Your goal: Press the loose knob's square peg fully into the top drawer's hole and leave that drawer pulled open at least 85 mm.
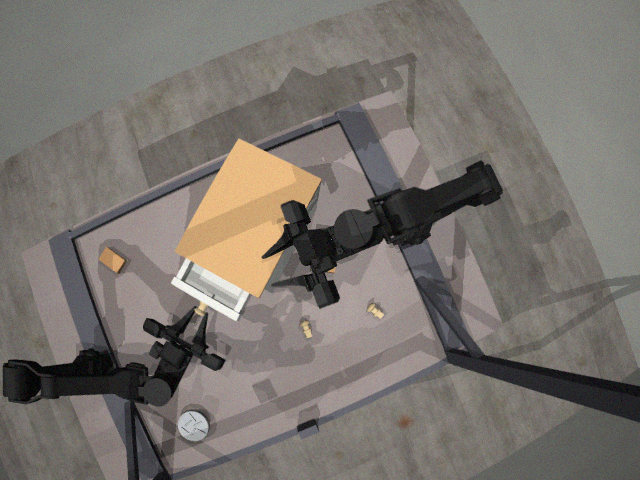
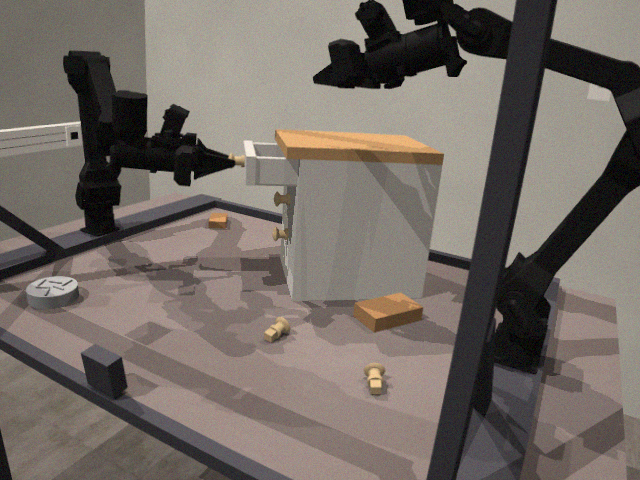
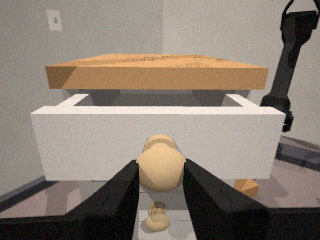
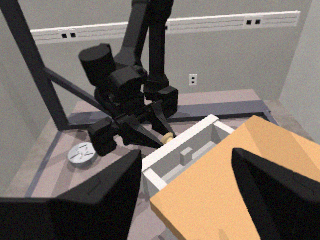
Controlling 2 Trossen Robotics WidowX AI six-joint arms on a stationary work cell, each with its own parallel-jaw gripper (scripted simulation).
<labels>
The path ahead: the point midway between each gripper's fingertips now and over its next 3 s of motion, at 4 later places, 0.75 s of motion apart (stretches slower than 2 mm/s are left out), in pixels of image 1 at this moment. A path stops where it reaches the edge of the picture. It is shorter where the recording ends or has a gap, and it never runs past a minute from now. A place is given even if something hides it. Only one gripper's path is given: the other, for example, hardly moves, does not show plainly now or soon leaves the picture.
My right gripper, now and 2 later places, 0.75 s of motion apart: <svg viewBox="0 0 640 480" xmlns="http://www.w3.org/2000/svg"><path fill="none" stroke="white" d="M267 271L270 270L244 280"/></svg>
</labels>
